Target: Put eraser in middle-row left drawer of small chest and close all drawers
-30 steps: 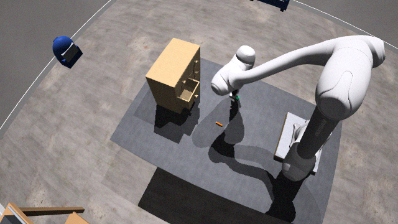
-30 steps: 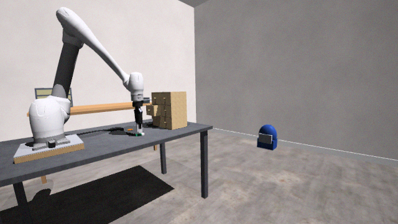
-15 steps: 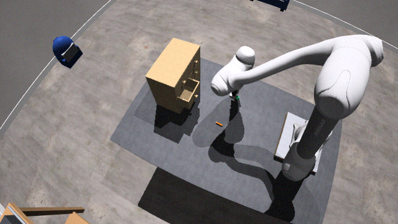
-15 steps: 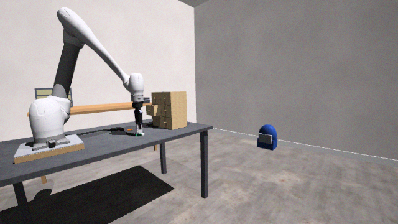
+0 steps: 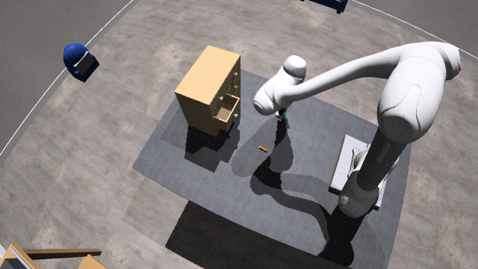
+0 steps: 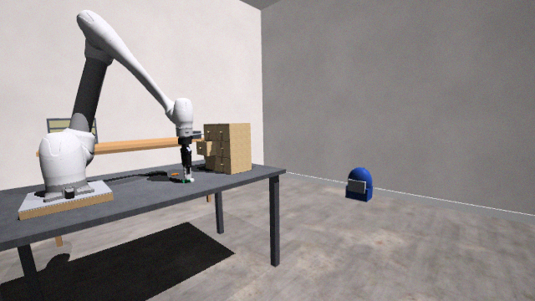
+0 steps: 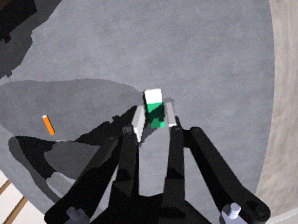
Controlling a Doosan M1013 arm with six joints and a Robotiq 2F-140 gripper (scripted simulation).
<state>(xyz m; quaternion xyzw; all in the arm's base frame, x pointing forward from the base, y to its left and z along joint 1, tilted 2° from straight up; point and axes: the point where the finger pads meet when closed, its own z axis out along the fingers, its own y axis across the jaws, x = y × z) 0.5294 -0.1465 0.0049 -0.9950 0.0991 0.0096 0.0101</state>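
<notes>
Now: hand 5 cm above the eraser and 1 cm short of it. From my hand the other things lie so: small orange stick (22 cm to the left, 5 cm below, 4 cm ahead).
</notes>
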